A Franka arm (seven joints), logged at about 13 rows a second.
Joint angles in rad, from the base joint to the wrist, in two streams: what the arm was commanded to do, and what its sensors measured. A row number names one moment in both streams.
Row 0, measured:
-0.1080, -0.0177, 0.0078, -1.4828, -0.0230, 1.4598, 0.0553
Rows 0 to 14, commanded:
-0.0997, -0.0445, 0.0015, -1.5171, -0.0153, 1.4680, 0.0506
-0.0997, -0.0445, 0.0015, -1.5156, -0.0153, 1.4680, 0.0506
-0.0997, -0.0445, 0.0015, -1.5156, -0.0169, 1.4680, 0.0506
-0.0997, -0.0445, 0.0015, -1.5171, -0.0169, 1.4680, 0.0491
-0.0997, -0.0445, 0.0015, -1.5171, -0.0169, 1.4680, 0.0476
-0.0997, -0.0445, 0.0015, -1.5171, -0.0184, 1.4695, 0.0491
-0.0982, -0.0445, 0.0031, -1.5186, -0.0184, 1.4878, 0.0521
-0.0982, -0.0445, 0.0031, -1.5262, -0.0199, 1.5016, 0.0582
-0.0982, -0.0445, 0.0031, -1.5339, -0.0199, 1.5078, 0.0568
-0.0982, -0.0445, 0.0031, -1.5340, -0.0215, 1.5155, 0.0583
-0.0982, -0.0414, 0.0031, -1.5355, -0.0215, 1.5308, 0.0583
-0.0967, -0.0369, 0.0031, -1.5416, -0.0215, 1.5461, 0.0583
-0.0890, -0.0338, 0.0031, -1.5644, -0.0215, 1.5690, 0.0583
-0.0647, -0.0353, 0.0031, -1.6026, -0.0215, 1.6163, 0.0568
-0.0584, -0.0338, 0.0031, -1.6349, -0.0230, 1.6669, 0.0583
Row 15, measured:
-0.0902, -0.0156, 0.0089, -1.5519, -0.0230, 1.5790, 0.0553
